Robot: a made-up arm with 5 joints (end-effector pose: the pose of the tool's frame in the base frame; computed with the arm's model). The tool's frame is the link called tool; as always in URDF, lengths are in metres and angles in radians.
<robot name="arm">
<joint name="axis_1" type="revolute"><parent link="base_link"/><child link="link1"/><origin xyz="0 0 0.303"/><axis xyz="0 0 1"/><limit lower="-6.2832" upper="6.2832" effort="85" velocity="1.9"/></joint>
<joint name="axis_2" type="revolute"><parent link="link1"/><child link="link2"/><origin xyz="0 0 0" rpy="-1.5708 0 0"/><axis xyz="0 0 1"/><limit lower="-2.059" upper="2.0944" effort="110" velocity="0.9"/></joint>
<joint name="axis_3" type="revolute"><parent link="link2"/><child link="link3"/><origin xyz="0.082 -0.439 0"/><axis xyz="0 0 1"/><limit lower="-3.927" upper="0.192" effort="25" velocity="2.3"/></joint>
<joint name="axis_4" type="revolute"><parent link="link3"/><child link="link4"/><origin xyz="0.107 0.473 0"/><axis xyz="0 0 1"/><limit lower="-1.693" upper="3.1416" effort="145" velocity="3"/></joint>
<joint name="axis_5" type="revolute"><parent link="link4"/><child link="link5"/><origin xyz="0.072 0.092 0" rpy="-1.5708 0 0"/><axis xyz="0 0 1"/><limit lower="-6.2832" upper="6.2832" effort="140" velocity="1.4"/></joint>
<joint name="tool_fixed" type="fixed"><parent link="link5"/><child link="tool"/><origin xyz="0 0 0"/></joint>
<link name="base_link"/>
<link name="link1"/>
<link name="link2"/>
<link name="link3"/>
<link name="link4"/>
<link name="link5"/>
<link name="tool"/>
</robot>
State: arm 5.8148 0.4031 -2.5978 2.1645 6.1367
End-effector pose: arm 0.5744 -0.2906 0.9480 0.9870 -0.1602 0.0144 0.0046
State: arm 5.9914 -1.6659 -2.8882 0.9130 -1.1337
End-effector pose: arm -0.9922 0.2980 0.3581 -0.2256 -0.1010 0.7331 0.6336
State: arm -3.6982 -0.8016 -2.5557 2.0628 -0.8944
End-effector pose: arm 0.3022 -0.1881 1.1506 0.1341 -0.7864 -0.4001 0.4511
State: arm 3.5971 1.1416 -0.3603 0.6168 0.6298
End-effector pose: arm -0.0879 -0.0431 -0.0868 0.0666 0.7625 0.3323 0.5510
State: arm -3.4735 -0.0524 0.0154 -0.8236 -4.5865
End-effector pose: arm -0.2836 0.0978 0.2716 -0.7717 -0.4801 0.2631 0.3237
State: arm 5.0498 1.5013 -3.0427 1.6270 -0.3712
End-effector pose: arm 0.3256 -0.9280 0.2469 -0.9077 0.4175 0.0297 0.0308
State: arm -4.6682 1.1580 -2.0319 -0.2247 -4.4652
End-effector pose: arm -0.0433 0.9801 0.2047 -0.8485 0.0864 0.0758 0.5166
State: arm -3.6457 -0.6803 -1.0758 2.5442 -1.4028
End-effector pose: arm -0.1912 0.1055 0.7722 -0.4011 0.8317 -0.3131 0.2222
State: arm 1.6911 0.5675 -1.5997 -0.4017 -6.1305
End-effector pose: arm -0.1041 0.8607 0.5371 -0.5416 -0.5243 -0.3971 0.5235
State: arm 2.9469 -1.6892 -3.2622 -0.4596 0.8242
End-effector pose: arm 0.8869 -0.1749 0.0023 0.4421 0.7913 0.1308 0.4016
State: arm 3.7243 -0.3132 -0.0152 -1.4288 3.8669
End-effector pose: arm -0.2285 -0.1506 0.4205 0.6366 -0.0455 -0.6110 0.4684
